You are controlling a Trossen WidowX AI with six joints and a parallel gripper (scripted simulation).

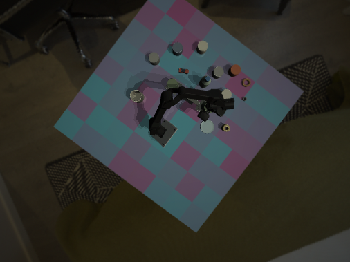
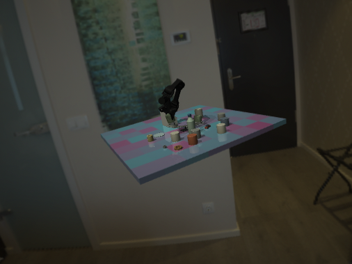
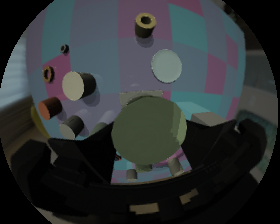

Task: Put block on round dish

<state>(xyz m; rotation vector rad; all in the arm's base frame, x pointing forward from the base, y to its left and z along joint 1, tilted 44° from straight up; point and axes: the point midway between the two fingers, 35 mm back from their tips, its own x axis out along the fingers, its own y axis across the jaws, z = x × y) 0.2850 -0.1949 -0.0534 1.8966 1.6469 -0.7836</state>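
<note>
The pale round dish is 100 mm behind my gripper tip, 90 mm to the right of it and 130 mm below it. The rest, counted from my gripper tip: cup: 20 mm to the right, 10 mm above; bottle: 150 mm ahead, 90 mm to the left, 20 mm below; balance: 10 mm ahead, 140 mm to the left, 100 mm below.
</note>
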